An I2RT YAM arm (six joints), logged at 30 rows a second.
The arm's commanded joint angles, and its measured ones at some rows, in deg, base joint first. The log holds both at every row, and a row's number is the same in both.
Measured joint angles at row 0:
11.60, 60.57, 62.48, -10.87, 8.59, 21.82
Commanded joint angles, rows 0 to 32:
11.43, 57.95, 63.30, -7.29, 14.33, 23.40
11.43, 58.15, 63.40, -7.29, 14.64, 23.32
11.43, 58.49, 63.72, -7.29, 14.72, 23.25
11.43, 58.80, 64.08, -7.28, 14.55, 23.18
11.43, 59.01, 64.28, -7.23, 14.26, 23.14
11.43, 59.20, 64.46, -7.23, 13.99, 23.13
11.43, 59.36, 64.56, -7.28, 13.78, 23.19
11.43, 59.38, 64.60, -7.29, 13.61, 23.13
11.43, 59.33, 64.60, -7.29, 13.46, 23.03
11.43, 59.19, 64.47, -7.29, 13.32, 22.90
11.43, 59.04, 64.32, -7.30, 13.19, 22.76
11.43, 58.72, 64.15, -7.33, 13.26, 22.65
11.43, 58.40, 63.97, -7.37, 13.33, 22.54
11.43, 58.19, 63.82, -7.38, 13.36, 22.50
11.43, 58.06, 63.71, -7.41, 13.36, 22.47
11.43, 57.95, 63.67, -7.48, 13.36, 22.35
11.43, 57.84, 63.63, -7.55, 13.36, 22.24
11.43, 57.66, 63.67, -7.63, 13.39, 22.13
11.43, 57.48, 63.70, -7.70, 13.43, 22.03
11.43, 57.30, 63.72, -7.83, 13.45, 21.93
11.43, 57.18, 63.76, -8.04, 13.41, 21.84
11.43, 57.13, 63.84, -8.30, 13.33, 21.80
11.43, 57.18, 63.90, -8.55, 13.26, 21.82
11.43, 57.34, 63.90, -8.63, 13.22, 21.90
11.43, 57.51, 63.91, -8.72, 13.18, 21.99
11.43, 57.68, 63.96, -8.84, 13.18, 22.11
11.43, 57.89, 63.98, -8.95, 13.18, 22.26
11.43, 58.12, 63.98, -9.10, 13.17, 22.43
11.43, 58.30, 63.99, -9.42, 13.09, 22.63
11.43, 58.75, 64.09, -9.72, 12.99, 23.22
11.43, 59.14, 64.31, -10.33, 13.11, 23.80
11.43, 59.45, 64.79, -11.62, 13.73, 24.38
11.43, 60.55, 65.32, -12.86, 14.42, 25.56
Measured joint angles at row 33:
11.60, 58.42, 62.48, -11.92, 11.84, 22.76
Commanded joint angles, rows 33 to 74:
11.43, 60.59, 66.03, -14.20, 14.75, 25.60
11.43, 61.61, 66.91, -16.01, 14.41, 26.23
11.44, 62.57, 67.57, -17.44, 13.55, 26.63
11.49, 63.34, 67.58, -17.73, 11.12, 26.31
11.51, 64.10, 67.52, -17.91, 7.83, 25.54
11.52, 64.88, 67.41, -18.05, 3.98, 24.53
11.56, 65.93, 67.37, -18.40, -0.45, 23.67
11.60, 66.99, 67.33, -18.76, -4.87, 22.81
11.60, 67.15, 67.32, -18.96, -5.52, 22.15
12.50, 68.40, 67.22, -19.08, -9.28, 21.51
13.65, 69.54, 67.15, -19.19, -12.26, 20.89
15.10, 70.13, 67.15, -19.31, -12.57, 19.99
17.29, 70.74, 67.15, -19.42, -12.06, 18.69
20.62, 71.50, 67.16, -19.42, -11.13, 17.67
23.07, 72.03, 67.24, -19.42, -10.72, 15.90
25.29, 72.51, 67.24, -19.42, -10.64, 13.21
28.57, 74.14, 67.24, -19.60, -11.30, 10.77
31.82, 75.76, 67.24, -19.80, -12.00, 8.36
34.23, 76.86, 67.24, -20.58, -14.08, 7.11
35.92, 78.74, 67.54, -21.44, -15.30, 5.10
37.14, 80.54, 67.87, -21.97, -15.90, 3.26
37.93, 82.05, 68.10, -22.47, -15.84, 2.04
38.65, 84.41, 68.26, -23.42, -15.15, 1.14
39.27, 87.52, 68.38, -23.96, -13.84, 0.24
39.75, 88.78, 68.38, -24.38, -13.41, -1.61
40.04, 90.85, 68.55, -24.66, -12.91, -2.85
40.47, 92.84, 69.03, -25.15, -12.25, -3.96
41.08, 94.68, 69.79, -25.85, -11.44, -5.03
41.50, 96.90, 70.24, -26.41, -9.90, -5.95
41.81, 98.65, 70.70, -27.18, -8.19, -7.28
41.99, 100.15, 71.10, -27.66, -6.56, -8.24
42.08, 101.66, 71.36, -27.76, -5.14, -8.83
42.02, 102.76, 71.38, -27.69, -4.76, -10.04
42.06, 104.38, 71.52, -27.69, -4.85, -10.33
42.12, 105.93, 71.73, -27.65, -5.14, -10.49
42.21, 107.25, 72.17, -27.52, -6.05, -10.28
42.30, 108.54, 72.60, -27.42, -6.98, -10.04
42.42, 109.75, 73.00, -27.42, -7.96, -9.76
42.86, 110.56, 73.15, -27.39, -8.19, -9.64
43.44, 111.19, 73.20, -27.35, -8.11, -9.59
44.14, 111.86, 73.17, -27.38, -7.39, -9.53
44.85, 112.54, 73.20, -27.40, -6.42, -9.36
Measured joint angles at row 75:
42.27, 109.80, 72.13, -26.76, -7.25, -8.49
